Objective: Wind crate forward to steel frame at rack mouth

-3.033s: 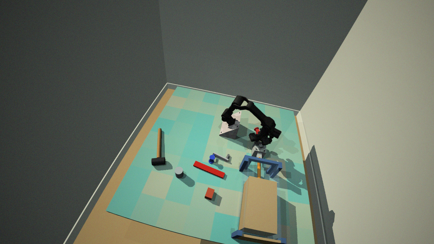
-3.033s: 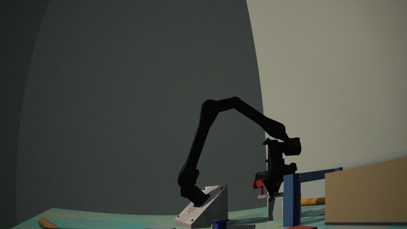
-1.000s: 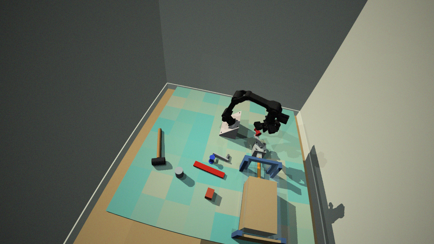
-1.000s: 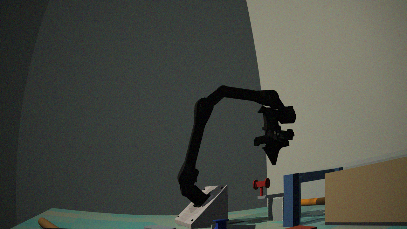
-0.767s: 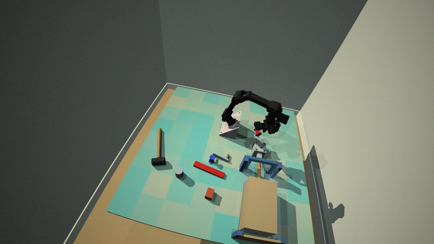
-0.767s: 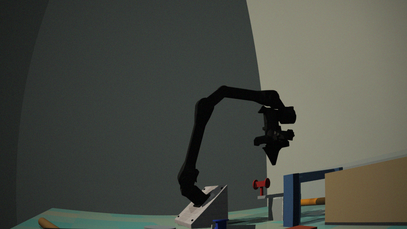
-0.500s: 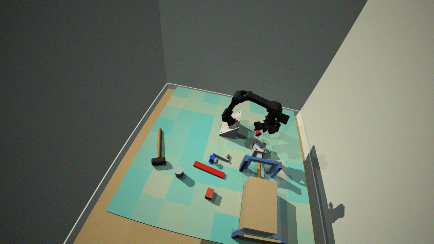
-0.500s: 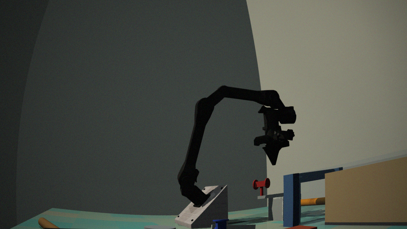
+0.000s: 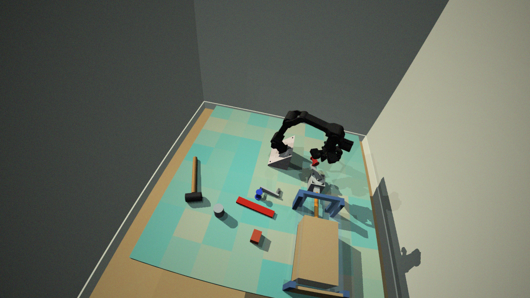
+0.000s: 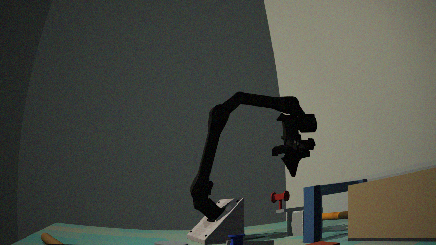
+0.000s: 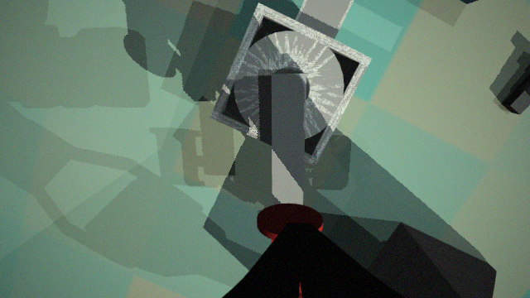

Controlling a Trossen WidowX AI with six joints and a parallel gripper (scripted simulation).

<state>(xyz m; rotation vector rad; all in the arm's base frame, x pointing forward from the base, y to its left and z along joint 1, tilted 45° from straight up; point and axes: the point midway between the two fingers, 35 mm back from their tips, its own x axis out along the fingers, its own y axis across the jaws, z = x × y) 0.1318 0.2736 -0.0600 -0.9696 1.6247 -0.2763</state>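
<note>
Now: gripper tip 5 cm past the red knob, 3 cm to the left of it and 8 cm above it. Round my gripper tip: blue steel frame (20 cm ahead, 2 cm to the left, 11 cm below); then winch handle (2 cm behind, 1 cm to the right, 11 cm below); then grey winch (3 cm ahead, 1 cm to the left, 18 cm below).
</note>
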